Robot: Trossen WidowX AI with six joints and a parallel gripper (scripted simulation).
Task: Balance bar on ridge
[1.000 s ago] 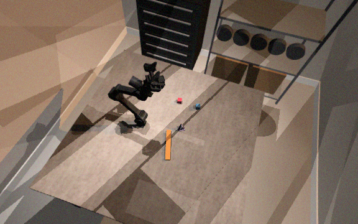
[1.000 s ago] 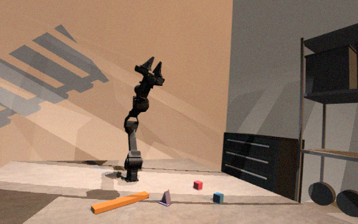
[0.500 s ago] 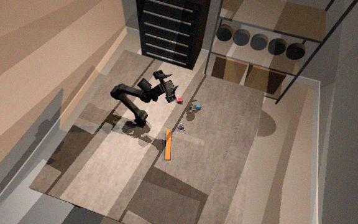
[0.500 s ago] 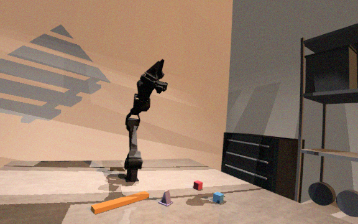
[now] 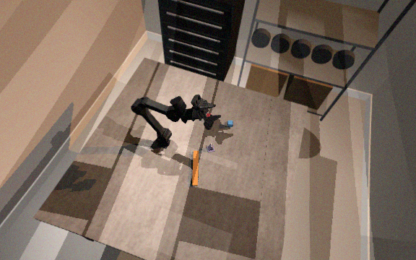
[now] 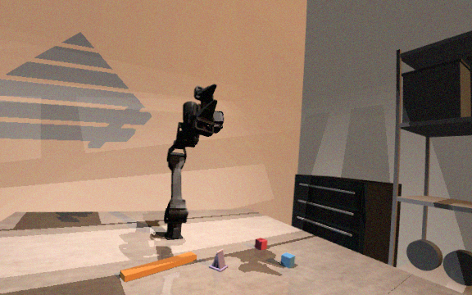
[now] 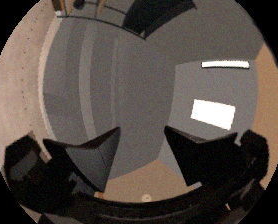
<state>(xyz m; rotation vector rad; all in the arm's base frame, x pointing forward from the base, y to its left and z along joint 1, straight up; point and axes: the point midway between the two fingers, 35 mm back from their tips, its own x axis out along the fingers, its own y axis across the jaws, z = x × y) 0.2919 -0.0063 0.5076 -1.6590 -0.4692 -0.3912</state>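
The bar is 70 mm behind my gripper tip, 90 mm to the right of it and 520 mm below it. The rest, counted from my gripper tip: blue cube 40 mm ahead, 290 mm to the left, 510 mm below; red cube 110 mm behind, 290 mm to the left, 510 mm below.
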